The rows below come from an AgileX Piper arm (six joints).
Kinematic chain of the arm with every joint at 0, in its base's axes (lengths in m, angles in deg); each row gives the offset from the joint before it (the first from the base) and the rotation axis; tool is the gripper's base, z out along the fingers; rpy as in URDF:
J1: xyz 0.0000 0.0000 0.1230 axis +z
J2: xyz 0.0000 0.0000 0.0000 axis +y
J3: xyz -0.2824 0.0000 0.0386 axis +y
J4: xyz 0.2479 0.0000 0.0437 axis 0.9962 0 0.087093
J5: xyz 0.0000 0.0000 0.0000 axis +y
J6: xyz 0.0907 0.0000 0.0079 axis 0.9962 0 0.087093
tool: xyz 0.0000 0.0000 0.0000 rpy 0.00 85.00 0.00
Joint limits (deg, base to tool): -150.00..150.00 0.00..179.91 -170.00..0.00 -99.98..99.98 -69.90..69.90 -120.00..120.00
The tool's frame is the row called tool.
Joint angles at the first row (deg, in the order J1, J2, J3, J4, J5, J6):
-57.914, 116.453, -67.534, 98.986, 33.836, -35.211
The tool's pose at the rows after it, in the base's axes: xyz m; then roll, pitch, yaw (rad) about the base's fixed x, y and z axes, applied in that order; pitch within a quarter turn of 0, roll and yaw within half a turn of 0:
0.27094 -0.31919 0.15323 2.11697 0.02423 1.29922
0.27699 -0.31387 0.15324 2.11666 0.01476 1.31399
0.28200 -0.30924 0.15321 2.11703 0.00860 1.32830
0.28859 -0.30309 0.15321 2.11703 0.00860 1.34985
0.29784 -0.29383 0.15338 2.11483 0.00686 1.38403
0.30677 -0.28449 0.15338 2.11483 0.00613 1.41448
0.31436 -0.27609 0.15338 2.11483 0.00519 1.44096
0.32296 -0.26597 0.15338 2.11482 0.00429 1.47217
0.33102 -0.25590 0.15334 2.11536 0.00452 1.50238
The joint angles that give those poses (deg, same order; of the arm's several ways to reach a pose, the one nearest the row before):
-56.561, 116.454, -67.535, 98.160, 33.836, -35.080
-55.473, 116.454, -67.534, 98.105, 33.905, -34.446
-54.556, 116.454, -67.534, 97.969, 33.975, -33.981
-53.322, 116.453, -67.533, 97.970, 33.976, -33.983
-51.581, 116.453, -67.533, 97.922, 34.245, -33.971
-49.812, 116.453, -67.532, 97.922, 34.245, -33.922
-48.261, 116.453, -67.534, 97.921, 34.244, -33.858
-46.442, 116.453, -67.532, 97.922, 34.245, -33.799
-44.666, 116.452, -67.532, 97.921, 34.189, -33.786

